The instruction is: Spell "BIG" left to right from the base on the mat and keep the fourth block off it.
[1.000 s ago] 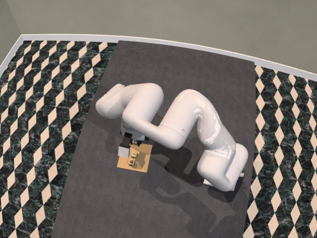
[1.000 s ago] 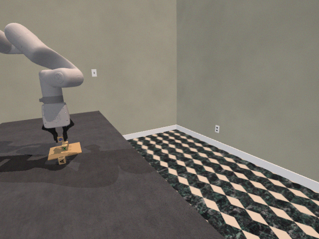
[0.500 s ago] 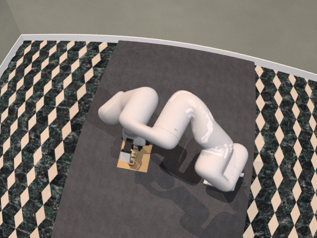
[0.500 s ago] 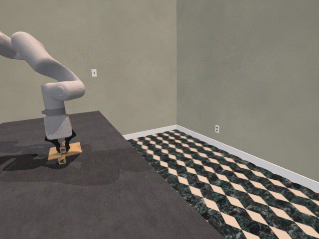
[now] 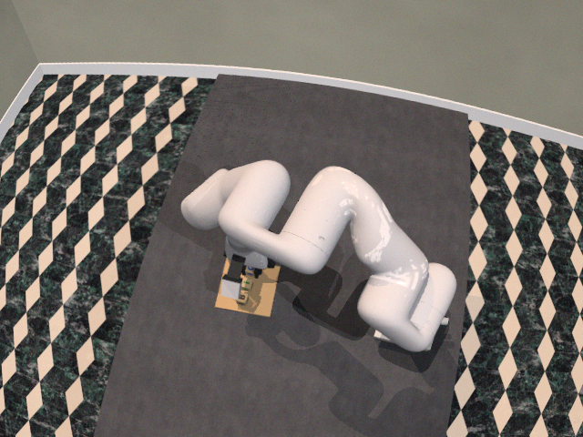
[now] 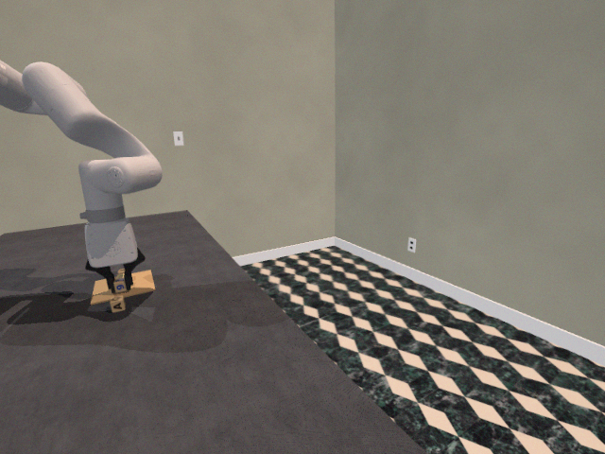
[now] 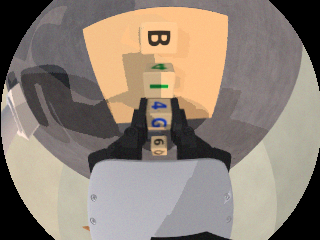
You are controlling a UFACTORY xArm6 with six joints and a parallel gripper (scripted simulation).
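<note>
The G block is 10 mm below my hand. From my hand the other things lie so: B block: 10 mm ahead, 80 mm to the left, 10 mm below; then tan mat: 40 mm to the left, 30 mm below.
</note>
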